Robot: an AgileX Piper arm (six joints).
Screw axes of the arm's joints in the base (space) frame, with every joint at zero. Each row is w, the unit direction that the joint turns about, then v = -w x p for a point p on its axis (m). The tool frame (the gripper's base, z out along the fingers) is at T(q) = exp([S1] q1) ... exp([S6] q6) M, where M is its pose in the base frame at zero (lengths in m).
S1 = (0, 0, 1, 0, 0, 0)
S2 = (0, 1, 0, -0.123, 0, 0)
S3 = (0, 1, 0, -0.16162, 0, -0.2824)
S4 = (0.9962, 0, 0.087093, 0, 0.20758, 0)
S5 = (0, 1, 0, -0.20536, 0, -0.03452)
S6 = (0.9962, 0, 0.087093, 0, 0.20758, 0)
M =
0.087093 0 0.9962 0.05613
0 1 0 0
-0.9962 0 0.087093 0.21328
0 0 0 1
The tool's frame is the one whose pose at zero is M.
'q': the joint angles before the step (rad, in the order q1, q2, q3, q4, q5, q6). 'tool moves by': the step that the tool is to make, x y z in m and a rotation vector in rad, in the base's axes. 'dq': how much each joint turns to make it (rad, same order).
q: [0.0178, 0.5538, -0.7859, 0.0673, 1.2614, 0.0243]
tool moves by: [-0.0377, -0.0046, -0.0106, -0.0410, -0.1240, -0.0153]
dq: [0.0005, -0.1986, 0.0674, -0.0456, 0.0079, -0.0013]
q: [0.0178, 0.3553, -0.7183, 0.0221, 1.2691, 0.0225]
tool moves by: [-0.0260, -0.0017, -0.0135, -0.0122, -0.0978, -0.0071]
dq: [-0.0016, -0.1577, 0.0560, -0.0142, 0.0042, -0.0019]
